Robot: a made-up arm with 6 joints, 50 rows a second.
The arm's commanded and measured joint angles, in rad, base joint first. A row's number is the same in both.
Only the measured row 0 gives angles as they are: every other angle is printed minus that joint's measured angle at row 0.
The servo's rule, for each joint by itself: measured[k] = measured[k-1] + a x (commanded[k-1-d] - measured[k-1]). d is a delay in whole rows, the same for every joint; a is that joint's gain. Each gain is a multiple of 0.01, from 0.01 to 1. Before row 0 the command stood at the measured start. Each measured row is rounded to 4 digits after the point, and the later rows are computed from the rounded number. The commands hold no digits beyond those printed.
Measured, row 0:
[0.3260 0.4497 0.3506 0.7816 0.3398 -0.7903]
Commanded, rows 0 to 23:
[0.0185 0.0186 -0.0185 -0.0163 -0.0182 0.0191]
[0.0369 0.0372 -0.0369 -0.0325 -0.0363 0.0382]
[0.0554 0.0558 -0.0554 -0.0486 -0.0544 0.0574]
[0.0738 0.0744 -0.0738 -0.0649 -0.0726 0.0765]
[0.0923 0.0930 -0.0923 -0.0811 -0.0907 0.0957]
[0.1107 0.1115 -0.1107 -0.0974 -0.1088 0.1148]
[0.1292 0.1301 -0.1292 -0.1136 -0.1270 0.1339]
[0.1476 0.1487 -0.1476 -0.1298 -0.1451 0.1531]
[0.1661 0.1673 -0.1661 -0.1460 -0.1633 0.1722]
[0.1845 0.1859 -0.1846 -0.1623 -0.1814 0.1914]
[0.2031 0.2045 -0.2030 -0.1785 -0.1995 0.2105]
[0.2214 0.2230 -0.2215 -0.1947 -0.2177 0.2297]
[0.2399 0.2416 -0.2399 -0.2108 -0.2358 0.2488]
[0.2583 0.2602 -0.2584 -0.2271 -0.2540 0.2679]
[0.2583 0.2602 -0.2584 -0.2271 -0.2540 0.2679]
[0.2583 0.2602 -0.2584 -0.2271 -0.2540 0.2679]
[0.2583 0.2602 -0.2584 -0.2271 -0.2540 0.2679]
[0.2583 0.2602 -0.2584 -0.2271 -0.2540 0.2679]
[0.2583 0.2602 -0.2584 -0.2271 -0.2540 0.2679]
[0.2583 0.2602 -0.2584 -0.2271 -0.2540 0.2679]
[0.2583 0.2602 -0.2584 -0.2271 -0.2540 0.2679]
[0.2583 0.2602 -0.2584 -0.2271 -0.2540 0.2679]
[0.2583 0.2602 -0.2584 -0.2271 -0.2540 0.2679]
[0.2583 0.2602 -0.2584 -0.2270 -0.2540 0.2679]
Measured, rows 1 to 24:
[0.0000 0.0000 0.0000 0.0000 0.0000 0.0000]
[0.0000 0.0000 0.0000 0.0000 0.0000 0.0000]
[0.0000 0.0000 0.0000 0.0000 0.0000 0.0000]
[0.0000 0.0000 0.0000 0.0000 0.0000 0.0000]
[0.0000 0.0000 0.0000 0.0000 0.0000 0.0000]
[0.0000 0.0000 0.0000 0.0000 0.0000 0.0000]
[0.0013 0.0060 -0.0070 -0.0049 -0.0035 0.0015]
[0.0038 0.0160 -0.0184 -0.0132 -0.0097 0.0044]
[0.0074 0.0287 -0.0325 -0.0238 -0.0182 0.0086]
[0.0120 0.0433 -0.0482 -0.0361 -0.0285 0.0140]
[0.0176 0.0592 -0.0650 -0.0496 -0.0403 0.0205]
[0.0241 0.0759 -0.0824 -0.0639 -0.0533 0.0280]
[0.0315 0.0932 -0.1002 -0.0788 -0.0673 0.0365]
[0.0396 0.1110 -0.1182 -0.0941 -0.0821 0.0458]
[0.0485 0.1290 -0.1364 -0.1097 -0.0975 0.0559]
[0.0580 0.1472 -0.1547 -0.1255 -0.1134 0.0667]
[0.0682 0.1655 -0.1731 -0.1414 -0.1298 0.0782]
[0.0789 0.1839 -0.1915 -0.1574 -0.1465 0.0903]
[0.0902 0.2024 -0.2099 -0.1734 -0.1635 0.1030]
[0.1020 0.2209 -0.2283 -0.1895 -0.1807 0.1162]
[0.1129 0.2335 -0.2397 -0.2008 -0.1946 0.1283]
[0.1231 0.2420 -0.2468 -0.2087 -0.2059 0.1395]
[0.1326 0.2478 -0.2512 -0.2142 -0.2150 0.1498]
[0.1414 0.2518 -0.2539 -0.2181 -0.2224 0.1592]
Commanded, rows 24 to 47:
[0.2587 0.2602 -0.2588 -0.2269 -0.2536 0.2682]
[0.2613 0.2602 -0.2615 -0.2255 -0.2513 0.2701]
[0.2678 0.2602 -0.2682 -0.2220 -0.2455 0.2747]
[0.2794 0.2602 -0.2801 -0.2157 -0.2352 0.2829]
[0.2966 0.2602 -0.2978 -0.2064 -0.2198 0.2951]
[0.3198 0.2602 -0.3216 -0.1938 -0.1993 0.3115]
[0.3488 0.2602 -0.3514 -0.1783 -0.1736 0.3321]
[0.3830 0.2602 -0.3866 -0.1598 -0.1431 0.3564]
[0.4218 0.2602 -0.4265 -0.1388 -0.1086 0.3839]
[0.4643 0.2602 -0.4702 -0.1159 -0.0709 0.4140]
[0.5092 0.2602 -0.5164 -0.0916 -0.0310 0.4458]
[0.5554 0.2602 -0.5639 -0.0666 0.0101 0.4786]
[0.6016 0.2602 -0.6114 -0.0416 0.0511 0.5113]
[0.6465 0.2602 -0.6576 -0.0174 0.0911 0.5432]
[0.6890 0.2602 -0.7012 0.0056 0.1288 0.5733]
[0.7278 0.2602 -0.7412 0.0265 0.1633 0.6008]
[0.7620 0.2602 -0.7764 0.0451 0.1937 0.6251]
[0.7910 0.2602 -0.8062 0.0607 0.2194 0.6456]
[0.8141 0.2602 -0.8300 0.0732 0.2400 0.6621]
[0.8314 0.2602 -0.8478 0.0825 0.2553 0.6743]
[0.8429 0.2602 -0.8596 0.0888 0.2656 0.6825]
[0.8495 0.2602 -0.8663 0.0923 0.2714 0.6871]
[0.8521 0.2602 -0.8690 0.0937 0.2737 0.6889]
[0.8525 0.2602 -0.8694 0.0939 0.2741 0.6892]
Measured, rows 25 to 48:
[0.1496 0.2545 -0.2556 -0.2208 -0.2284 0.1679]
[0.1572 0.2563 -0.2567 -0.2227 -0.2333 0.1759]
[0.1643 0.2575 -0.2573 -0.2240 -0.2372 0.1833]
[0.1709 0.2584 -0.2577 -0.2249 -0.2404 0.1901]
[0.1770 0.2590 -0.2580 -0.2256 -0.2430 0.1963]
[0.1827 0.2594 -0.2582 -0.2260 -0.2451 0.2020]
[0.1880 0.2597 -0.2584 -0.2263 -0.2467 0.2073]
[0.1931 0.2599 -0.2596 -0.2261 -0.2476 0.2123]
[0.1983 0.2600 -0.2629 -0.2249 -0.2472 0.2173]
[0.2040 0.2601 -0.2694 -0.2221 -0.2449 0.2225]
[0.2105 0.2601 -0.2802 -0.2174 -0.2401 0.2283]
[0.2182 0.2601 -0.2959 -0.2103 -0.2323 0.2350]
[0.2273 0.2601 -0.3170 -0.2007 -0.2211 0.2428]
[0.2382 0.2601 -0.3434 -0.1884 -0.2063 0.2519]
[0.2511 0.2601 -0.3750 -0.1735 -0.1877 0.2625]
[0.2660 0.2601 -0.4112 -0.1562 -0.1655 0.2746]
[0.2830 0.2601 -0.4512 -0.1368 -0.1399 0.2883]
[0.3021 0.2601 -0.4940 -0.1157 -0.1114 0.3035]
[0.3231 0.2601 -0.5386 -0.0935 -0.0805 0.3201]
[0.3457 0.2601 -0.5838 -0.0707 -0.0479 0.3379]
[0.3697 0.2601 -0.6284 -0.0478 -0.0143 0.3567]
[0.3948 0.2601 -0.6713 -0.0255 0.0194 0.3762]
[0.4205 0.2601 -0.7112 -0.0043 0.0525 0.3961]
[0.4464 0.2601 -0.7473 0.0152 0.0842 0.4161]

